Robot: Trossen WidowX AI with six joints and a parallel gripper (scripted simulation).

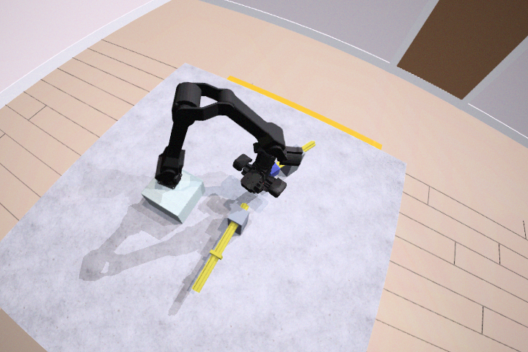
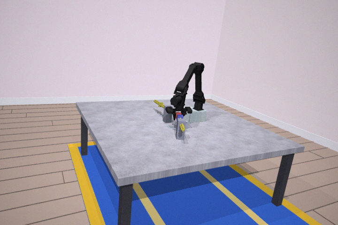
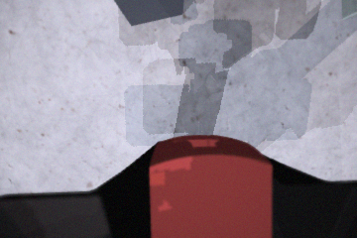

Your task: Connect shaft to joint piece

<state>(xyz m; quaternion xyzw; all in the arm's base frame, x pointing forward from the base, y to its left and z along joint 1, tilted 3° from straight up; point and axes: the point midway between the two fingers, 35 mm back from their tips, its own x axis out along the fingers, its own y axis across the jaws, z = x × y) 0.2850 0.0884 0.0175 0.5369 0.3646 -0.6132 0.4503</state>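
Right now my gripper tip is 10 mm to the right of the red joint piece and 40 mm below it.
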